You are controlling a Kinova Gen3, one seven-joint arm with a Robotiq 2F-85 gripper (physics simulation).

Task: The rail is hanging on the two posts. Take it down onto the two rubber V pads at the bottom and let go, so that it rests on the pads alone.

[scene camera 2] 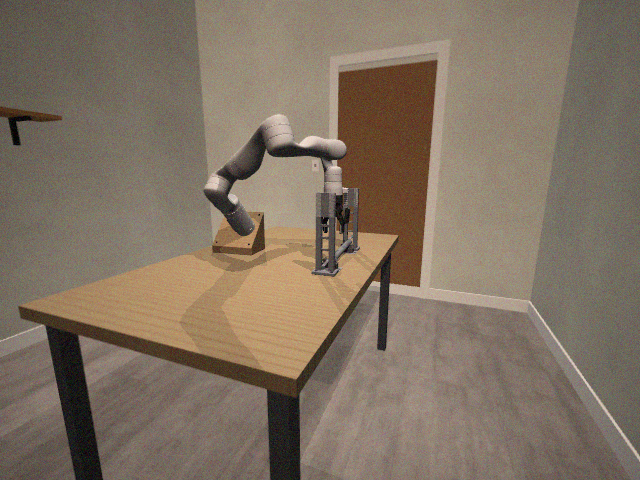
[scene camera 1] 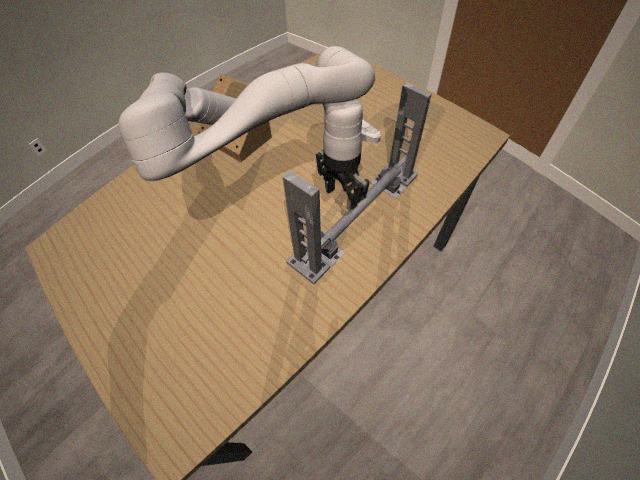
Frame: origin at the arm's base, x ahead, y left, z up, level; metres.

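Where they show: gripper, fingertip midpoint: (scene camera 1: 340,199); arm's base, link origin: (scene camera 2: 245,227).
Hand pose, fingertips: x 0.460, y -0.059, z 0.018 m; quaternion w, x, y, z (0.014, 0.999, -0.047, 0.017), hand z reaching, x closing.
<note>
Things, the pixels of their top centre, and the offset from my fingertips. "spot": a spot on its surface instead. Level surfaces: height alone.
- grey rail, top centre: (scene camera 1: 366,194) (scene camera 2: 340,244) dx +0.001, dy +0.100, dz -0.067 m
- far post, top centre: (scene camera 1: 411,94) (scene camera 2: 350,188) dx -0.001, dy +0.246, dz +0.170 m
- dark far pad, surface spot: (scene camera 1: 390,182) spot: dx +0.015, dy +0.194, dz -0.089 m
- wooden table, surface height: dz -0.130 m
The grey rail (scene camera 1: 342,222) (scene camera 2: 343,249) lies low between the near post (scene camera 1: 301,194) (scene camera 2: 325,204) and the far post (scene camera 1: 416,105) (scene camera 2: 354,211). Its ends are at the dark near pad (scene camera 1: 329,250) and the dark far pad (scene camera 1: 391,182), and it looks seated on both. Whether it also touches the posts is too small to tell. My gripper (scene camera 1: 342,197) (scene camera 2: 334,229) points down with its fingers apart and nothing between them. It is above the rail's height, between the two posts; in the second scene view the near post partly covers it.
A wooden block with a sloped face (scene camera 1: 256,138) (scene camera 2: 232,243) stands behind, near the arm's base. A small white object (scene camera 1: 370,132) is on the table beyond the gripper. The posts stand near the long edge of the wooden table (scene camera 1: 232,310) (scene camera 2: 155,310).
</note>
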